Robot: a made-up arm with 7 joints. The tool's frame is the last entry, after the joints.
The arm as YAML. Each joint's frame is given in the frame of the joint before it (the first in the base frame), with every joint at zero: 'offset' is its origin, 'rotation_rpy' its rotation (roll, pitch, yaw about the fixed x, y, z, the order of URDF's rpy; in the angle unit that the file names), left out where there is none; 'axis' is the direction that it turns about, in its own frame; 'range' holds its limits. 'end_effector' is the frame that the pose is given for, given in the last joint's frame.
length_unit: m
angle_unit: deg
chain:
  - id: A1
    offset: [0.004, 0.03, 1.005]
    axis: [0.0, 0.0, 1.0]
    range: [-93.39, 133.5]
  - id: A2
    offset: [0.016, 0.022, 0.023]
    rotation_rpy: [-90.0, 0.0, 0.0]
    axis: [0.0, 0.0, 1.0]
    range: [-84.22, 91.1]
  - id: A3
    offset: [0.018, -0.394, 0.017]
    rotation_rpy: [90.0, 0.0, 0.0]
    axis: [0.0, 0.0, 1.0]
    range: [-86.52, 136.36]
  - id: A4
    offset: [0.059, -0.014, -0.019]
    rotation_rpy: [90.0, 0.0, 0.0]
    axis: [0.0, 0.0, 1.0]
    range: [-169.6, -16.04]
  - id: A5
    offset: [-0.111, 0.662, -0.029]
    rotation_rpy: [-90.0, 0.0, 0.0]
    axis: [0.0, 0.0, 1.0]
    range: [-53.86, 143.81]
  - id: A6
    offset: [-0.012, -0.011, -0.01]
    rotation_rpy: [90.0, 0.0, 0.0]
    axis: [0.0, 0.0, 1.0]
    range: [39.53, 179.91]
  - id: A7
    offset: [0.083, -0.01, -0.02]
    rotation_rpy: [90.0, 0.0, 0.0]
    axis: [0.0, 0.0, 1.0]
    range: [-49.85, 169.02]
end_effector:
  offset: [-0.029, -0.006, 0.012]
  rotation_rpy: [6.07, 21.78, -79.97]
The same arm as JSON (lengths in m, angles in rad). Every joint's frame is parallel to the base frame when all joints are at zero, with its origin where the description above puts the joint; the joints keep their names.
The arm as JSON. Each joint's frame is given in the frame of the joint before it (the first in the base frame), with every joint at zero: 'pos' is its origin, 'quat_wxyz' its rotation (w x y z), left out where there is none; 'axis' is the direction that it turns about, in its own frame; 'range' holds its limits. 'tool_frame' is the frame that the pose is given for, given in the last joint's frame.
{
  "length_unit": "m",
  "angle_unit": "rad",
  "joints": [
    {
      "joint": "A1",
      "pos": [
        0.004,
        0.03,
        1.005
      ],
      "axis": "+z",
      "range": [
        -1.63,
        2.33
      ]
    },
    {
      "joint": "A2",
      "pos": [
        0.016,
        0.022,
        0.023
      ],
      "axis": "+y",
      "range": [
        -1.4699,
        1.59
      ]
    },
    {
      "joint": "A3",
      "pos": [
        0.018,
        0.017,
        0.394
      ],
      "axis": "+z",
      "range": [
        -1.5101,
        2.3799
      ]
    },
    {
      "joint": "A4",
      "pos": [
        0.059,
        -0.014,
        -0.019
      ],
      "axis": "-y",
      "range": [
        -2.9601,
        -0.28
      ]
    },
    {
      "joint": "A5",
      "pos": [
        -0.111,
        0.029,
        0.662
      ],
      "axis": "+z",
      "range": [
        -0.94,
        2.51
      ]
    },
    {
      "joint": "A6",
      "pos": [
        -0.012,
        -0.011,
        -0.01
      ],
      "axis": "-y",
      "range": [
        0.6899,
        3.14
      ]
    },
    {
      "joint": "A7",
      "pos": [
        0.083,
        0.02,
        -0.01
      ],
      "axis": "-z",
      "range": [
        -0.87,
        2.95
      ]
    }
  ],
  "tool_frame": {
    "pos": [
      -0.029,
      0.006,
      -0.012
    ],
    "quat_wxyz": [
      0.161067,
      -0.744932,
      -0.637794,
      -0.111143
    ]
  }
}

